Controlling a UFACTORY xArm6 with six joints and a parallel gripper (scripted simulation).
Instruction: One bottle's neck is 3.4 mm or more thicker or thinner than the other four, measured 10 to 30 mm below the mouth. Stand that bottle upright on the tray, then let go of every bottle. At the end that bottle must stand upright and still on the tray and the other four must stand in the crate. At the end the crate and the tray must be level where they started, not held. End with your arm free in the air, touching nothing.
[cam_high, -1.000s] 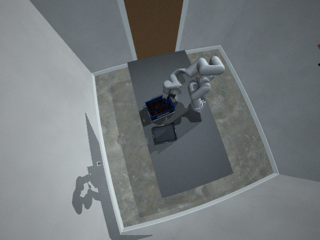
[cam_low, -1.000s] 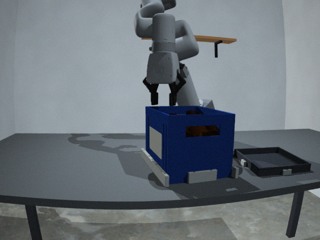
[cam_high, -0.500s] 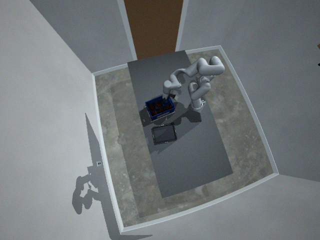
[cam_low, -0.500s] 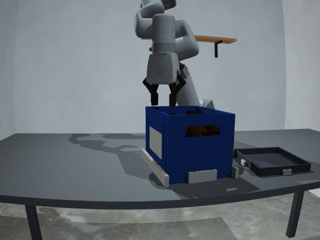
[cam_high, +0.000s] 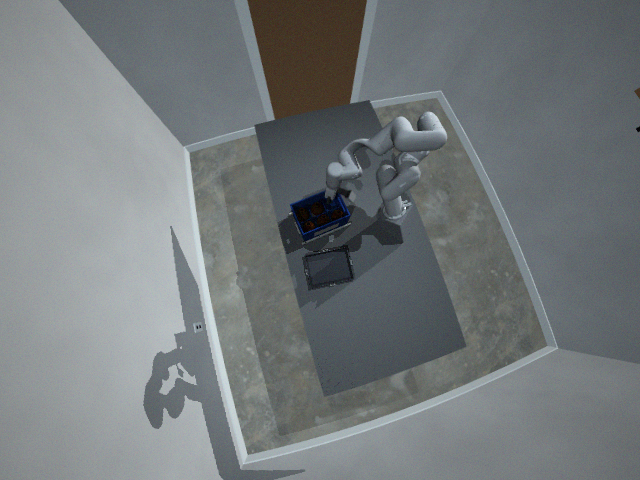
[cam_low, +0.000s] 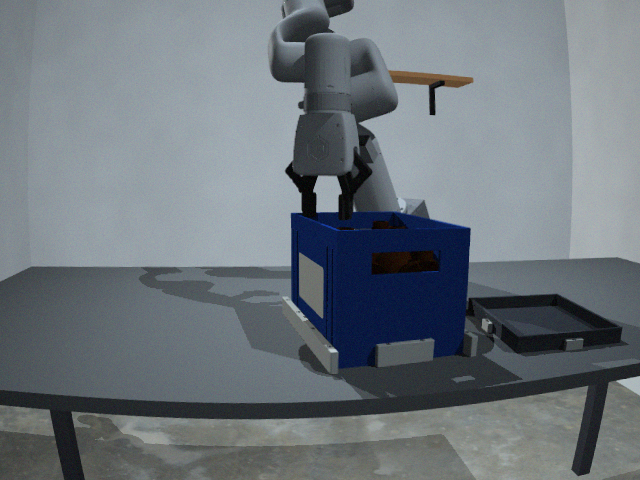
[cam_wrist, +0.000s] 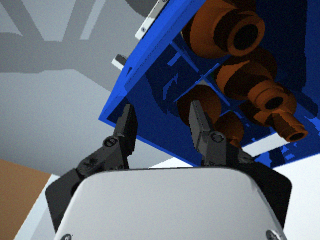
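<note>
Now: hand 9 cm short of the bottle, 2 cm to the right of it and 10 cm above it. The rest, counted from my hand: blue crate 8 cm ahead, 6 cm to the left, 10 cm below; dark tray 10 cm ahead, 35 cm to the left, 17 cm below.
</note>
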